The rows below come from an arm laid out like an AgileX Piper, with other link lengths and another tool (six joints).
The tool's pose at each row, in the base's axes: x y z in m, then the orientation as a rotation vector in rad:
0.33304 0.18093 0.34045 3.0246 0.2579 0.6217
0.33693 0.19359 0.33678 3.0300 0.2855 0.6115
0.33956 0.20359 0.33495 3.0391 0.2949 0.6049
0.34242 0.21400 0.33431 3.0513 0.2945 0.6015
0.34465 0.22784 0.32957 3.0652 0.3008 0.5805
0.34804 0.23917 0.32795 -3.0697 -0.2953 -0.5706
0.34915 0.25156 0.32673 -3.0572 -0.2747 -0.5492
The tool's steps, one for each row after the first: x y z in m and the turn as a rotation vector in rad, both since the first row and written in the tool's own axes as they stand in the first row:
0.00426 -0.01215 0.00480 0.0096 -0.0063 -0.0161
0.00765 -0.02174 0.00743 0.0195 -0.0107 -0.0199
0.01177 -0.03160 0.00906 0.0305 -0.0135 -0.0167
0.01432 -0.04525 0.01418 0.0425 -0.0273 -0.0181
0.01870 -0.05601 0.01691 0.0548 -0.0331 -0.0120
0.02135 -0.06814 0.01836 0.0710 -0.0439 0.0035

